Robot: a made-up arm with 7 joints. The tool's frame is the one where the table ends. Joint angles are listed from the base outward.
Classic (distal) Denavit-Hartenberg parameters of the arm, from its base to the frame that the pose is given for. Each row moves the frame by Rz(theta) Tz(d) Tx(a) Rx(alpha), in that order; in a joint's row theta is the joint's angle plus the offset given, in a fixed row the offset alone. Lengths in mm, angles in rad.
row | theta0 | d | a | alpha
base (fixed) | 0.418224 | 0 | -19.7 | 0
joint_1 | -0.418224 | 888 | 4 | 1.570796
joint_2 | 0 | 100 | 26 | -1.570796
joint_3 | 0 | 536 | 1 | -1.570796
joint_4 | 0 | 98 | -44 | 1.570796
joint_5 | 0 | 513 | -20 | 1.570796
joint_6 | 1.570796 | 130 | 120 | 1.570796
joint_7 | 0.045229 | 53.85 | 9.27 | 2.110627
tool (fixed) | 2.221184 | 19.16 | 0 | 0
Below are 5 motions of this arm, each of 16 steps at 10 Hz.
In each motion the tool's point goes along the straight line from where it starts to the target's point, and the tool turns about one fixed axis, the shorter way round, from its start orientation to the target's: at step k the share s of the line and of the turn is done. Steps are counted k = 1, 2, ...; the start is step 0. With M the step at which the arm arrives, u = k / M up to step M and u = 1 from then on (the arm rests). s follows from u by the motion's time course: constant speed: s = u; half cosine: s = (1 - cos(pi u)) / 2; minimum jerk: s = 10 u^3 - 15 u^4 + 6 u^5.
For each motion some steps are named. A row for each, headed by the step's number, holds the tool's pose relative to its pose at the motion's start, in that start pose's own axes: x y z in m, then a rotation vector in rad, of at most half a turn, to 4 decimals.
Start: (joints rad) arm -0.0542 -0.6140 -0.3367 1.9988 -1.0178 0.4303 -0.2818
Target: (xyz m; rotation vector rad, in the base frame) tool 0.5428 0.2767 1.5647 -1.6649 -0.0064 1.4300
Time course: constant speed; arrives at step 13
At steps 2, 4, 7, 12, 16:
2: 0.0031 0.1184 0.0858 -0.1070 0.0197 -0.3396
4: 0.0061 0.2367 0.1715 -0.2140 0.0394 -0.6792
7: 0.0107 0.4143 0.3001 -0.3745 0.0690 -1.1886
12: 0.0184 0.7102 0.5145 -0.6419 0.1183 -2.0375
16: 0.0199 0.7694 0.5574 -0.6954 0.1282 -2.2073

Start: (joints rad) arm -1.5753 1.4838 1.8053 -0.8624 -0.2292 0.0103 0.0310
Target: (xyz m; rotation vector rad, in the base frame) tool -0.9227 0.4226 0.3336 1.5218 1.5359 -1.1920
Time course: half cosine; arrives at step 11
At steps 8, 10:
8: -0.0019 0.3142 0.7436 -0.6863 -0.5903 -0.7432
10: -0.0022 0.3720 0.8805 -0.8126 -0.6989 -0.8800

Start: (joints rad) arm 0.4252 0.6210 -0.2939 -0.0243 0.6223 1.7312 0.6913
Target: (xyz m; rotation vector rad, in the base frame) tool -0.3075 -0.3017 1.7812 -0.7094 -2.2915 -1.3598
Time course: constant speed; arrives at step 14
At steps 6, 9, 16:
6: -0.0559 0.1212 -0.0558 -0.3183 0.0830 -0.0356
9: -0.0838 0.1818 -0.0837 -0.4774 0.1245 -0.0534
16: -0.1303 0.2827 -0.1302 -0.7426 0.1937 -0.0831

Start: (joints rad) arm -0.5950 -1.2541 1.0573 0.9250 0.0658 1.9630 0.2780
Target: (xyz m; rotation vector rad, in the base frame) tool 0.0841 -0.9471 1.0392 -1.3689 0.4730 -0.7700
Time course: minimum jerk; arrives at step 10
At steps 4, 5, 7, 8, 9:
4: -0.2836 -0.0202 0.0925 -0.3236 0.4139 -0.2388
5: -0.4468 -0.0318 0.1458 -0.5098 0.6520 -0.3761
7: -0.7478 -0.0532 0.2440 -0.8533 1.0913 -0.6295
8: -0.8417 -0.0599 0.2746 -0.9605 1.2284 -0.7086
9: -0.8859 -0.0630 0.2890 -1.0108 1.2928 -0.7457

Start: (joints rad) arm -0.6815 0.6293 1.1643 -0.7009 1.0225 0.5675 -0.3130
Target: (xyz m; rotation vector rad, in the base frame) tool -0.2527 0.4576 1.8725 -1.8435 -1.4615 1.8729
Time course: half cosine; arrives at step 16
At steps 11, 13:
11: 0.1941 0.4941 -0.2389 0.8671 -0.3669 -0.0210
13: 0.2285 0.5818 -0.2813 1.0209 -0.4319 -0.0247

